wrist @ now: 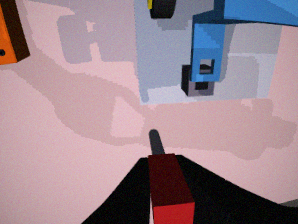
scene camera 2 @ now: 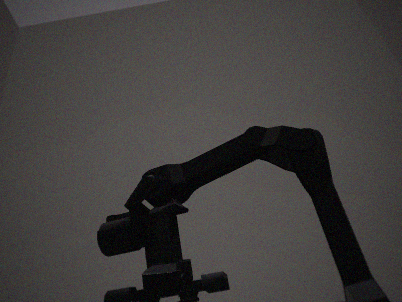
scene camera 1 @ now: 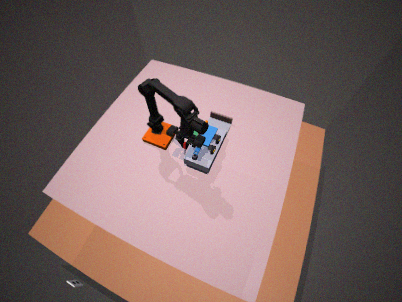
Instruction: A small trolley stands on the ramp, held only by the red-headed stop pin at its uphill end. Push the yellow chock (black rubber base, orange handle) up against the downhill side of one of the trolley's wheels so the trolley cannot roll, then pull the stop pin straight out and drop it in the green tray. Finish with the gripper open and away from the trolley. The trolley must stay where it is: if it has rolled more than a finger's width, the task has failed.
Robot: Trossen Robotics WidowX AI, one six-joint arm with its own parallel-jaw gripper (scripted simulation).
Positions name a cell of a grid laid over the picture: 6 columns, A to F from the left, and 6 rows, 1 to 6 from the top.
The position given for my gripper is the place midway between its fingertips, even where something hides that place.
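Note:
Stop pin held in my gripper (wrist: D5).

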